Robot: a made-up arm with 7 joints.
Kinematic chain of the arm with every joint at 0, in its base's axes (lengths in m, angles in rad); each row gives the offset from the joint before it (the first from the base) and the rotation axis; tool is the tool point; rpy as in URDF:
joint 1: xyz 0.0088 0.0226 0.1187 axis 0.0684 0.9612 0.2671
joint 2: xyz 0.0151 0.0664 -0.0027 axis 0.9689 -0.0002 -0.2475
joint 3: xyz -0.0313 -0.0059 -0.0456 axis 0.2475 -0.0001 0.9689
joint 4: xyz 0.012 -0.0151 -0.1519 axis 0.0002 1 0
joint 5: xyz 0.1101 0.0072 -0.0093 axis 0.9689 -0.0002 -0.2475
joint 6: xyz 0.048 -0.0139 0.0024 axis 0.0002 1 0
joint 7: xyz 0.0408 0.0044 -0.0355 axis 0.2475 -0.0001 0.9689
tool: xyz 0.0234 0.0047 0.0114 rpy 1.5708 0 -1.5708
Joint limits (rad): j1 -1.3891..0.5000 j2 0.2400..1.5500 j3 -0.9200..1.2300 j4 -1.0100..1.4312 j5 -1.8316..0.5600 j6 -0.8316..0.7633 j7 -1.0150..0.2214
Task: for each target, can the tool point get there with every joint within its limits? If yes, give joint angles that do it. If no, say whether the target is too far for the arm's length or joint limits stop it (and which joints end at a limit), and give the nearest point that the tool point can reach.
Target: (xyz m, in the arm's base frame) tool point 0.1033 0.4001 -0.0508
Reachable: yes | joints 0.1425 0.6911 0.8420 0.3946 0.3564 0.5458 -0.7887
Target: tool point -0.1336 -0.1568 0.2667
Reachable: no: joint limits stop it (at a limit: joint 1, joint 2, joint 3) | nearest point 0.0361 -0.0620 0.1626 | short by 0.221 m
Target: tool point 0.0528 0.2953 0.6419
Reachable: no: too far | nearest point 0.0714 0.2796 0.4239 | short by 0.219 m
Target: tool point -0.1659 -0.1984 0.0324
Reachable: no: joint limits stop it (at a limit: joint 1, joint 2, joint 3, joint 5, joint 6, joint 7) | nearest point -0.0029 -0.0984 -0.0537 | short by 0.210 m
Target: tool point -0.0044 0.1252 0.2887
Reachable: yes | joints -1.2440 1.2860 1.0661 -0.7449 0.2195 -0.4561 -0.2087
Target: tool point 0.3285 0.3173 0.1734
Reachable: yes | joints -0.8922 0.9696 0.4245 0.5631 -0.0644 0.2314 -0.0852
